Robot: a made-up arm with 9 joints. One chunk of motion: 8 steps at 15 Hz.
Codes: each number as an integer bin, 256 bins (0 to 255) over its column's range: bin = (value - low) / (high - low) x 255, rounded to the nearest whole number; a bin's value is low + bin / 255 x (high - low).
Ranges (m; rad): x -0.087..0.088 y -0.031..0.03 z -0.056..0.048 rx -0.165..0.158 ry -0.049..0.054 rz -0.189..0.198
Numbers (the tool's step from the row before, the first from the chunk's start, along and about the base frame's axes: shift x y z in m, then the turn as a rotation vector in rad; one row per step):
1: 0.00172 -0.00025 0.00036 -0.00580 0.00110 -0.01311
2: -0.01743 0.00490 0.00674 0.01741 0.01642 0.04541
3: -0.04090 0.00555 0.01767 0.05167 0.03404 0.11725
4: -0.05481 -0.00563 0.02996 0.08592 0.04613 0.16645
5: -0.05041 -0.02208 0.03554 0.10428 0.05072 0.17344
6: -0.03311 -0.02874 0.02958 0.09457 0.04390 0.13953
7: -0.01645 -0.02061 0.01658 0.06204 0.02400 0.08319
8: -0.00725 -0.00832 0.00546 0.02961 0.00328 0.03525
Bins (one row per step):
1: 129 129 138 126 124 116
2: 101 150 154 144 162 154
3: 67 153 181 171 206 202
4: 47 106 211 198 236 234
5: 53 37 224 213 247 239
6: 79 9 210 205 230 216
7: 103 43 178 179 181 179
8: 116 95 151 154 129 148

